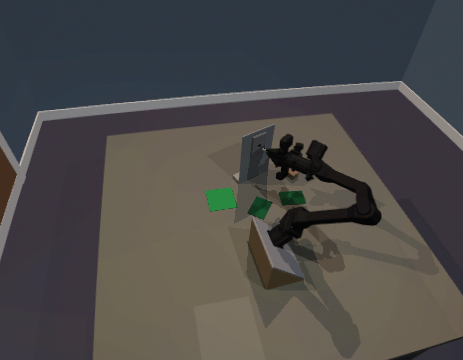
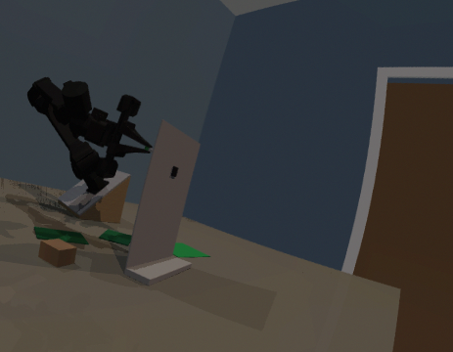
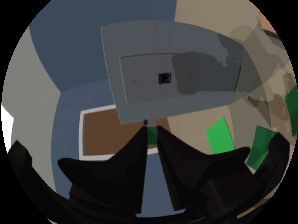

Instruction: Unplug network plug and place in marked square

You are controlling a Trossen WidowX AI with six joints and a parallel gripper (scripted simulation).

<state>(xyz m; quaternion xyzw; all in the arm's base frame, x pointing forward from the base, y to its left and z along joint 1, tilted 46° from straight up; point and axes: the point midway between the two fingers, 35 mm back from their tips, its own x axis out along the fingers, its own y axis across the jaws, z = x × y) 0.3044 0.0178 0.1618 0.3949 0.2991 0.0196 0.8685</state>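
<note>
Now: gripper tip 9 cm short of the grey upright panel and 11 cm above it. Also, from my gripper tip: small green plug (right at my gripper tip).
</note>
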